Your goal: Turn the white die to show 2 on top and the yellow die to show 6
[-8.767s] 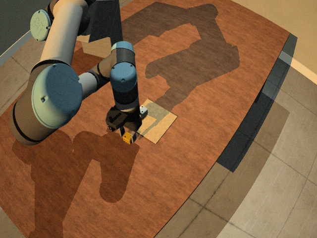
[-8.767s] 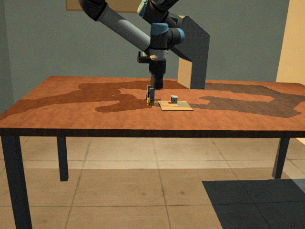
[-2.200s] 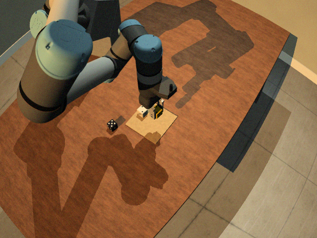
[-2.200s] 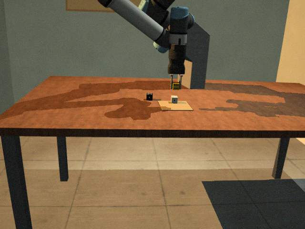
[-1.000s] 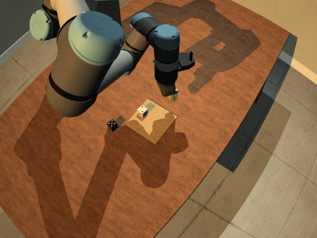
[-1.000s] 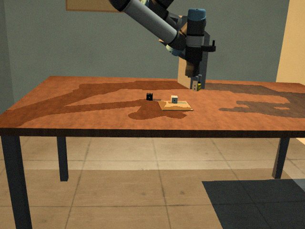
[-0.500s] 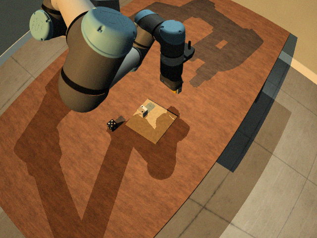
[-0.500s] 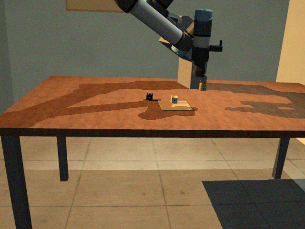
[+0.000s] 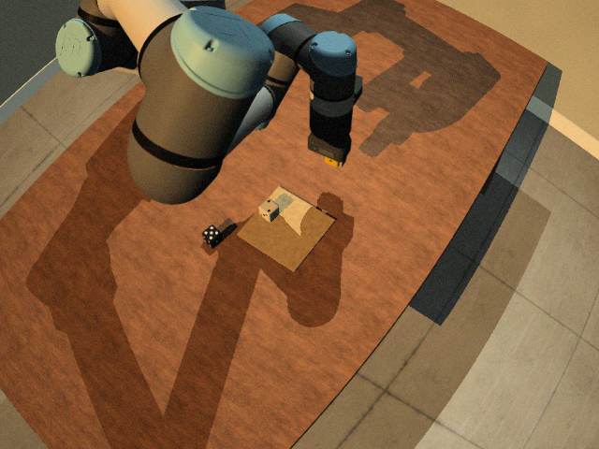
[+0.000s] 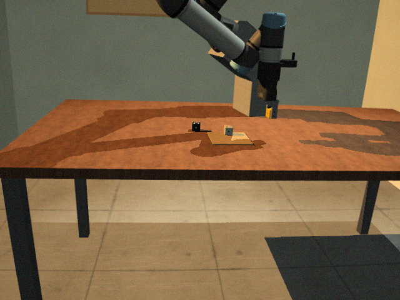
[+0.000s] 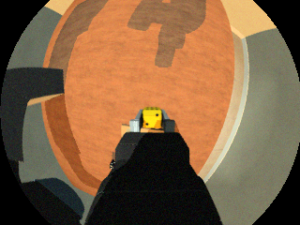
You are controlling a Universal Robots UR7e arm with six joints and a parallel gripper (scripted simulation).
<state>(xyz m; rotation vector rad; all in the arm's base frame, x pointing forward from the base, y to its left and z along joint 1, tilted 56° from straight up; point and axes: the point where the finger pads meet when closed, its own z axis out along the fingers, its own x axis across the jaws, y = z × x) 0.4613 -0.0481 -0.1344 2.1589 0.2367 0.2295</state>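
Right now my hand is 20 mm past the tan mat, 140 mm to the left of it and 100 mm above it. Also, from my hand: white die: 60 mm behind, 130 mm to the right, 80 mm below; yellow die: right at my hand; black die: 130 mm behind, 240 mm to the right, 90 mm below.
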